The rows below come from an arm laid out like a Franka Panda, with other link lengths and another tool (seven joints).
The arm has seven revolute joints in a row. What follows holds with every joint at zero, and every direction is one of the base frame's.
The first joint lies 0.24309 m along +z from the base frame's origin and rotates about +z.
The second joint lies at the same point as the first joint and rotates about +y.
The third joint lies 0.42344 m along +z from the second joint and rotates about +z.
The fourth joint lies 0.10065 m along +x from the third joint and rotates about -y.
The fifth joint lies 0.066 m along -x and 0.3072 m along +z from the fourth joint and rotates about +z.
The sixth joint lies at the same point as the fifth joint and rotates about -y.
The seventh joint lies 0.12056 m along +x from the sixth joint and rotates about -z.
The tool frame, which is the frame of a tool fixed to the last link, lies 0.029 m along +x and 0.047 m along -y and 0.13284 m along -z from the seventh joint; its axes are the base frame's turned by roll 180, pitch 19.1 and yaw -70.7 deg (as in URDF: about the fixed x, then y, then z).
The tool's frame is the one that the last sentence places.
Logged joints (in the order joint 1, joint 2, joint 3, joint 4, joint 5, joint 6, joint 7), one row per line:
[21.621, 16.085, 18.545, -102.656, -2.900, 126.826, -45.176]
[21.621, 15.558, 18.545, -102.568, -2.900, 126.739, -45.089]
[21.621, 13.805, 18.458, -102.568, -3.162, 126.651, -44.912]
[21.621, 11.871, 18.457, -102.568, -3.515, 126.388, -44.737]
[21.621, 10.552, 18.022, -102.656, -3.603, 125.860, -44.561]
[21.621, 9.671, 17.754, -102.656, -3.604, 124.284, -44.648]
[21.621, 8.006, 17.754, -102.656, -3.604, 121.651, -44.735]
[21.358, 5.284, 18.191, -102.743, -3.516, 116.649, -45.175]
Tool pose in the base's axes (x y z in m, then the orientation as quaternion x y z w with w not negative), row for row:
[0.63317, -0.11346, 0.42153, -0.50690, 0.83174, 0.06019, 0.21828]
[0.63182, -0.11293, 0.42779, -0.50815, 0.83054, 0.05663, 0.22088]
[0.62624, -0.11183, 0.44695, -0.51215, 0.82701, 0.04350, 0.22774]
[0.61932, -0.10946, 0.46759, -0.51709, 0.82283, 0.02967, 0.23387]
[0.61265, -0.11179, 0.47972, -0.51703, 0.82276, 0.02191, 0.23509]
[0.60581, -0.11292, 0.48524, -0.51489, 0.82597, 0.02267, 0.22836]
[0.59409, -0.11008, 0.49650, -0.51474, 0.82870, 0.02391, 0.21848]
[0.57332, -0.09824, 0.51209, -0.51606, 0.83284, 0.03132, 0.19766]
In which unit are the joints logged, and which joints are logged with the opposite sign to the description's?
The joints are logged in degrees. Opposite sign: joint 1, joint 7.
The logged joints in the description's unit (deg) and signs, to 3 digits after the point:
[-21.621, 16.085, 18.545, -102.656, -2.900, 126.826, 45.176]
[-21.621, 15.558, 18.545, -102.568, -2.900, 126.739, 45.089]
[-21.621, 13.805, 18.458, -102.568, -3.162, 126.651, 44.912]
[-21.621, 11.871, 18.457, -102.568, -3.515, 126.388, 44.737]
[-21.621, 10.552, 18.022, -102.656, -3.603, 125.860, 44.561]
[-21.621, 9.671, 17.754, -102.656, -3.604, 124.284, 44.648]
[-21.621, 8.006, 17.754, -102.656, -3.604, 121.651, 44.735]
[-21.358, 5.284, 18.191, -102.743, -3.516, 116.649, 45.175]

